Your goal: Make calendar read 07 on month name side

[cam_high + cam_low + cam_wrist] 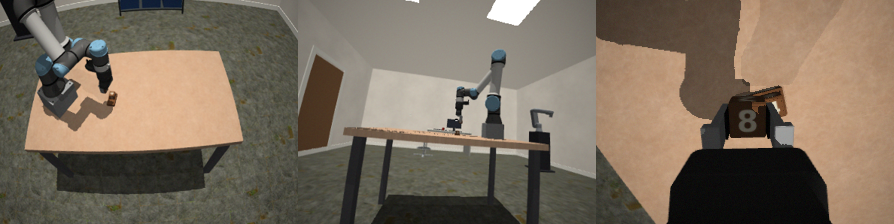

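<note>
My hand is 2 cm short of the brown calendar tray, 1 cm to the right of it and 13 cm above it.
</note>
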